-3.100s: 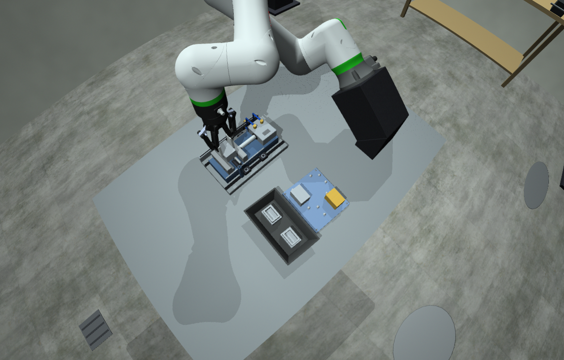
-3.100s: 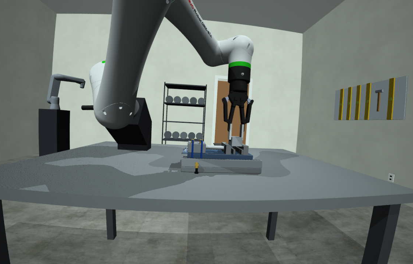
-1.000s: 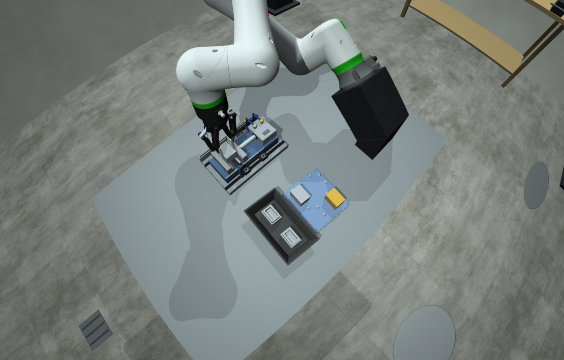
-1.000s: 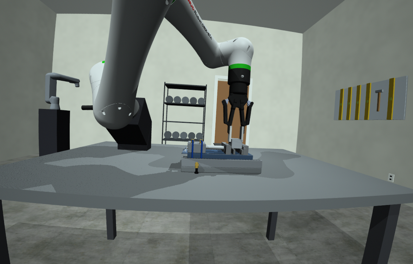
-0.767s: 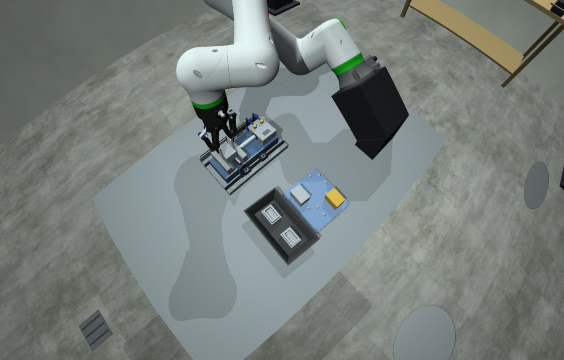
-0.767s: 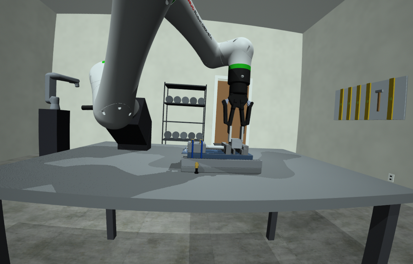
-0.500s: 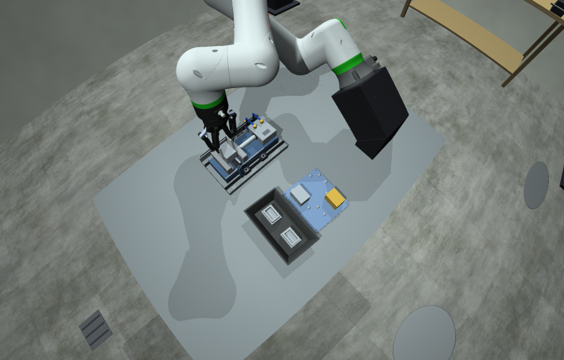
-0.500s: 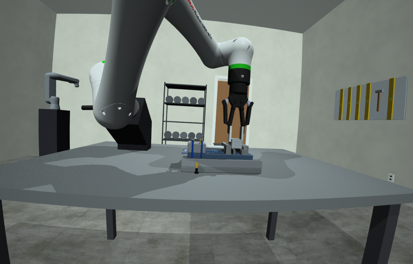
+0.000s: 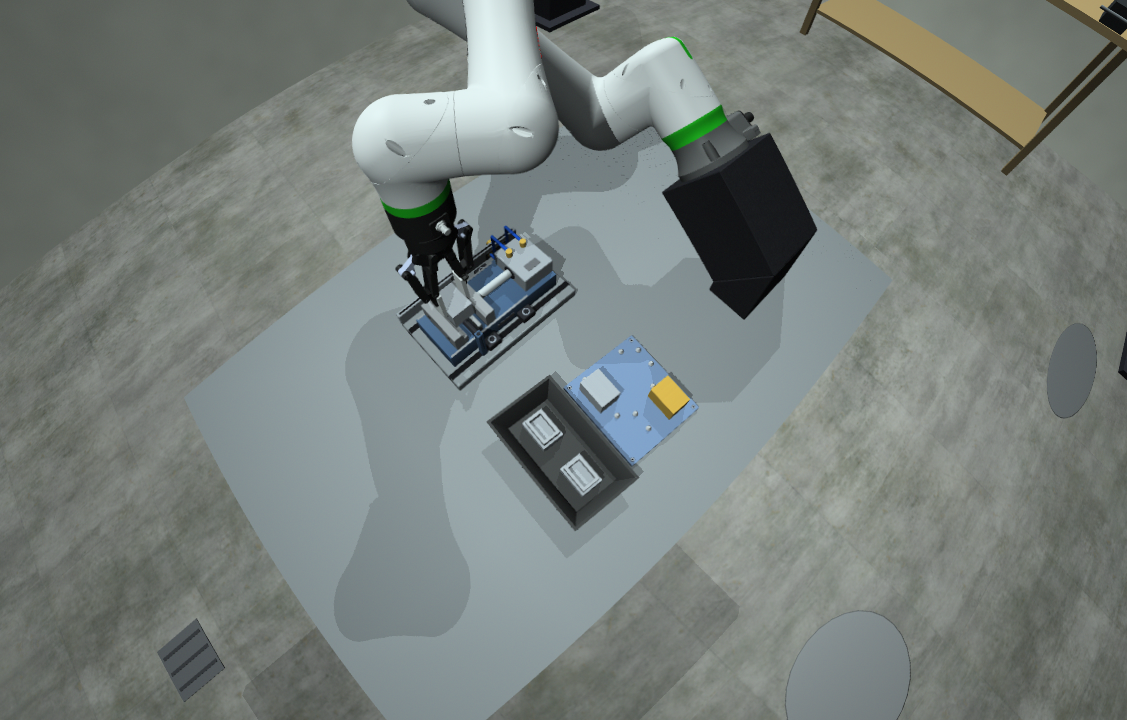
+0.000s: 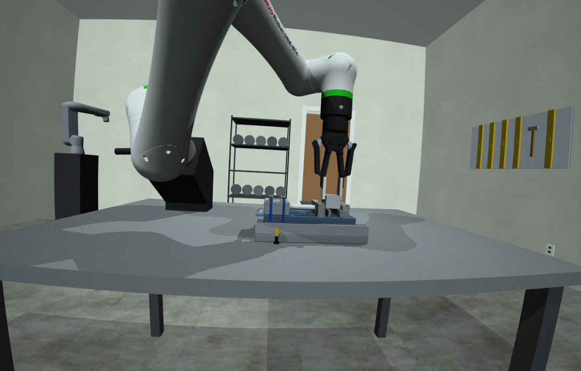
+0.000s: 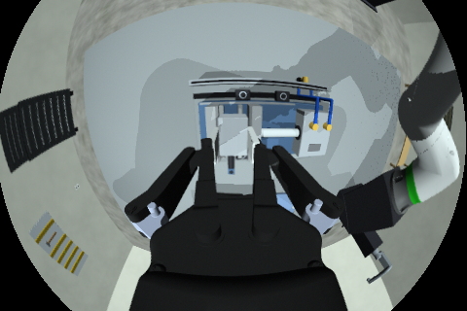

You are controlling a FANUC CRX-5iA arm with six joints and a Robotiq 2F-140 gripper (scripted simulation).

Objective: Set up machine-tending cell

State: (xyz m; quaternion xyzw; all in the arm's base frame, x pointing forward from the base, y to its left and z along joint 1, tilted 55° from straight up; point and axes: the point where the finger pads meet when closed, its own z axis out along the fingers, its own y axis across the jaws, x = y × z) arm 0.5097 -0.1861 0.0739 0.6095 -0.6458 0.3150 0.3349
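Now: hand 7 cm past the vise, 1 cm to the right of it and 10 cm above it. Also, from my hand: aluminium blank: 4 cm below; brass blank: 17 cm behind, 38 cm to the left, 11 cm below.
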